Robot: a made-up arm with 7 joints.
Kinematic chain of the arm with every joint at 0, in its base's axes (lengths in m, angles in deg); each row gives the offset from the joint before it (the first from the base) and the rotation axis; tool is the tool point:
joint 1: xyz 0 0 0.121 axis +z
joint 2: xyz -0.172 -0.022 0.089 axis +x
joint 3: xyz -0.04 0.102 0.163 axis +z
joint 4: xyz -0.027 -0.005 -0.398 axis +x
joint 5: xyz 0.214 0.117 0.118 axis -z
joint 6: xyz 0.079 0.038 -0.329 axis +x
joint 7: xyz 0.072 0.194 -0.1 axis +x
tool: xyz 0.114 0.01 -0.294
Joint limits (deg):
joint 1: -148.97..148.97
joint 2: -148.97..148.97
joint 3: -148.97..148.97
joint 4: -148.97..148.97
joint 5: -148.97..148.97
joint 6: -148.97..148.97
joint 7: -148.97..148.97
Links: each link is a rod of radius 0.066 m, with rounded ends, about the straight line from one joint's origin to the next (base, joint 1, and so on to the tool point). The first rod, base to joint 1, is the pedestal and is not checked.
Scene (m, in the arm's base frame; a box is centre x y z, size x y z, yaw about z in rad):
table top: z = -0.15
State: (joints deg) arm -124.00 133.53 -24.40 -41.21 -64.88 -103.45 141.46
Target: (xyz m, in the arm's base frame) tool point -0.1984 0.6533 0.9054
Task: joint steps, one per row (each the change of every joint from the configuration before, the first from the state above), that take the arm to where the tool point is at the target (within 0.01 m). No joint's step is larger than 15 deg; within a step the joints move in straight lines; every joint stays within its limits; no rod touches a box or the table.
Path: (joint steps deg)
1: 1.51 2.57 9.06 12.84 0.42 5.42 -0.14
2: 1.52 2.58 9.06 12.85 0.41 5.42 -0.15
3: 1.51 2.57 9.07 12.84 0.42 5.43 -0.14
4: 1.51 2.57 9.06 12.84 0.42 5.42 -0.14
5: 1.52 2.58 9.06 12.84 0.41 5.42 -0.15
6: 1.51 2.57 9.06 12.85 0.42 5.42 -0.14

